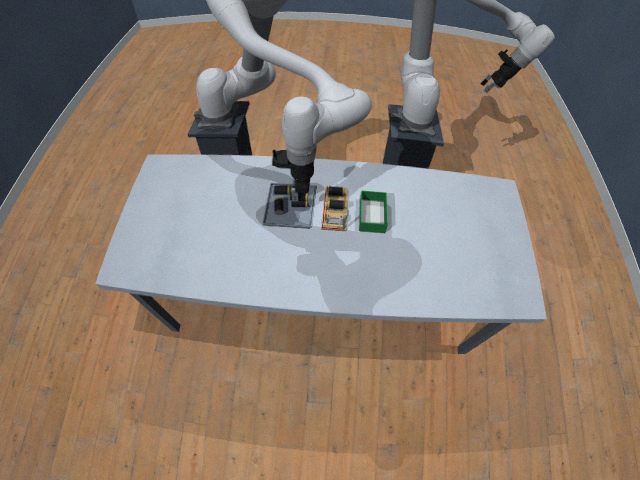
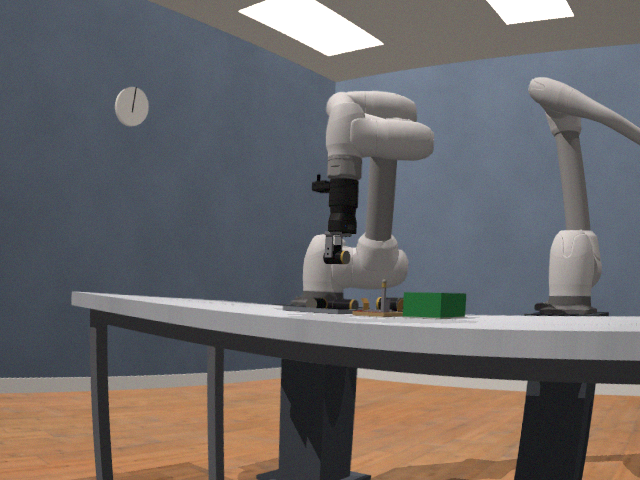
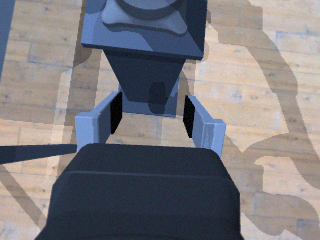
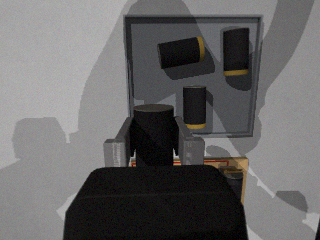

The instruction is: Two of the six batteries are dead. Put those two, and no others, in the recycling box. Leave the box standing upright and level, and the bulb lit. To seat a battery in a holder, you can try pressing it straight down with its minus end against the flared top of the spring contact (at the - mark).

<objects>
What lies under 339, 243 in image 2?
My right gripper.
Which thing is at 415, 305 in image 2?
A green recycling box.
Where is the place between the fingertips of my right gripper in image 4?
At 154, 128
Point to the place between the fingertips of my left gripper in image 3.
At 153, 106
</objects>
